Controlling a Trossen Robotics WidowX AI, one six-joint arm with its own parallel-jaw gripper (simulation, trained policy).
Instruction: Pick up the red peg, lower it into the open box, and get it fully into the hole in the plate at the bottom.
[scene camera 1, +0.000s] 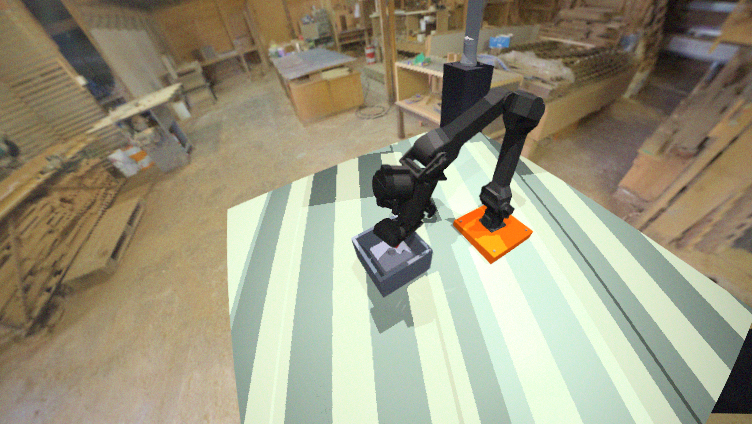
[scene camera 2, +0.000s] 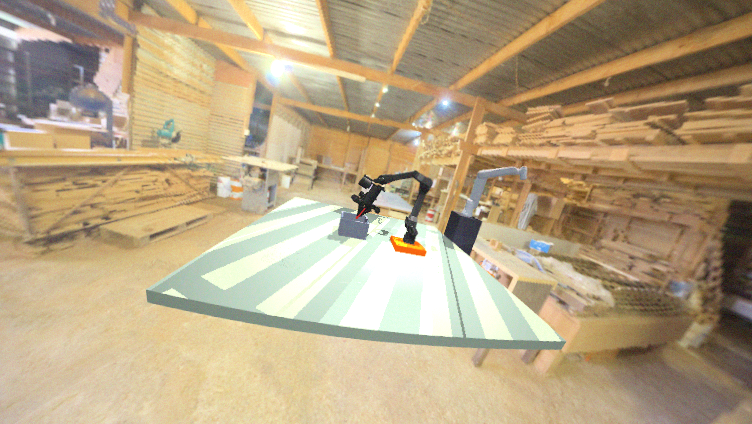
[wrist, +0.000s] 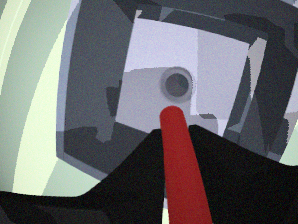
Observation:
In view: the gripper (scene camera 1: 397, 242) and a grey box (scene camera 1: 421, 262).
The grey box also shows in the wrist view (wrist: 92, 63). The gripper is seen too in the wrist view (wrist: 175, 135).

